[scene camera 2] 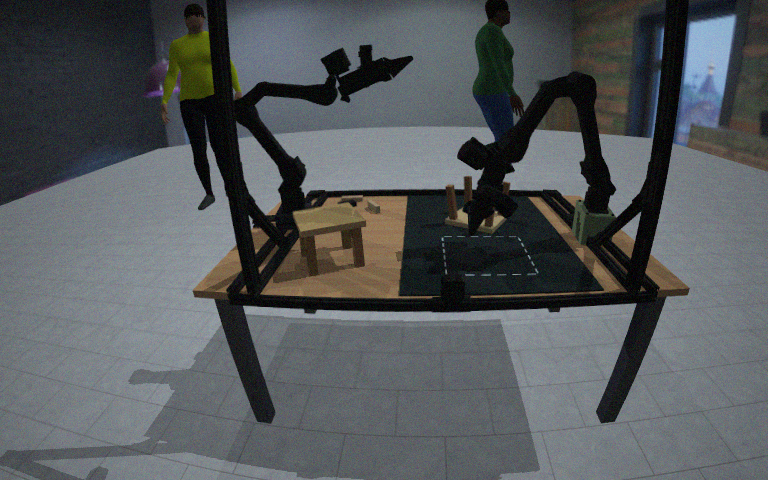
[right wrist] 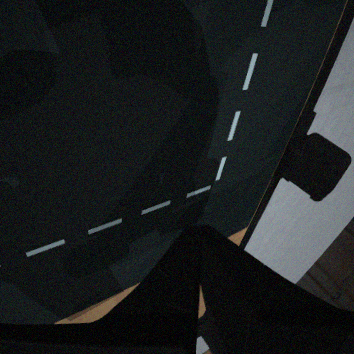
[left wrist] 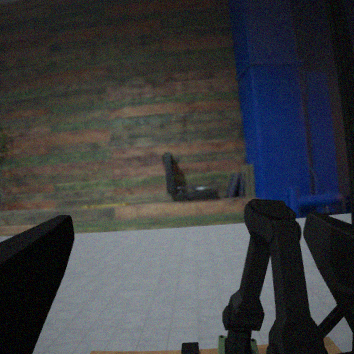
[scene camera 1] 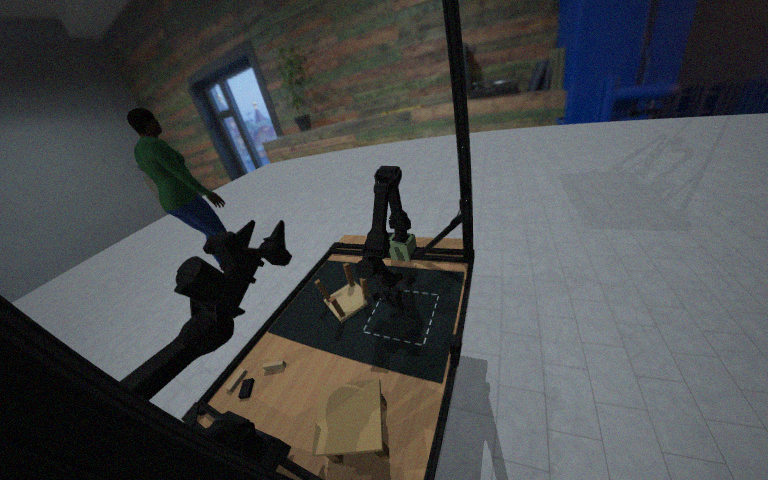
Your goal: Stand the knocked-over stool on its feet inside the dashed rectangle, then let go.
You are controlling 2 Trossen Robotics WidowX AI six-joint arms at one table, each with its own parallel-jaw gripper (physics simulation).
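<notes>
The small wooden stool lies upside down on the dark mat, its brown legs pointing up. It sits just outside the white dashed rectangle, at that rectangle's back edge in scene camera 2. My right gripper is shut on nothing; it points down close beside the stool, over the rectangle's edge. My left gripper is open and empty, raised high above the table's other end.
A larger wooden stool stands upright on the bare wood. A small wooden block and dark bits lie near the left arm's base. A black post rises from the table frame. Two people stand behind the table.
</notes>
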